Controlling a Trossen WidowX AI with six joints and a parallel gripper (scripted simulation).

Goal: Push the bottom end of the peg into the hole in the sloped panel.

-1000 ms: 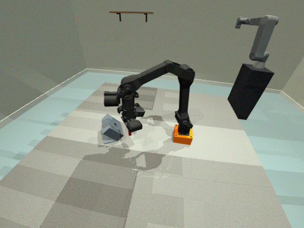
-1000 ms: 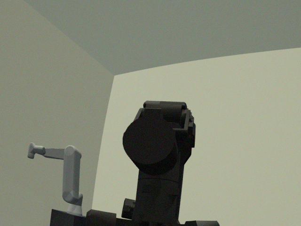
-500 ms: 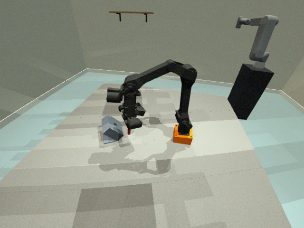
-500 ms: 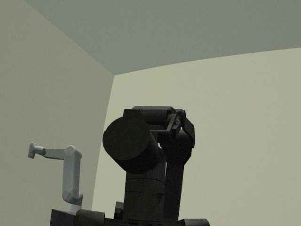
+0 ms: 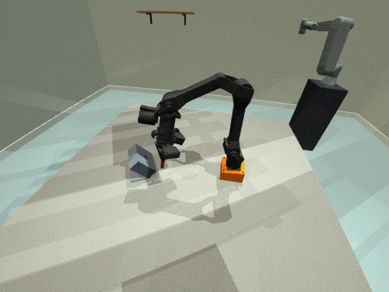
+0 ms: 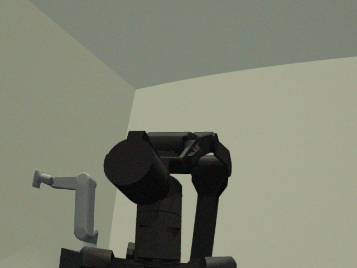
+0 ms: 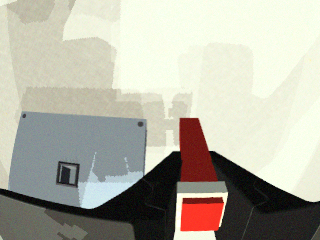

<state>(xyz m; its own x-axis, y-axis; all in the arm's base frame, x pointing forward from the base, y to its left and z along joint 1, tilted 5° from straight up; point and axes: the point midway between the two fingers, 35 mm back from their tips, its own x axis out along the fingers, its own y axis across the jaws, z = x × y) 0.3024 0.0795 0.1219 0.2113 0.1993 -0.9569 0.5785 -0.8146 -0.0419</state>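
Right now my gripper tip is 12 cm short of the sloped panel, 4 cm to the left of it and 6 cm above it. From my gripper tip the other things lie so: red square peg: 2 cm above.
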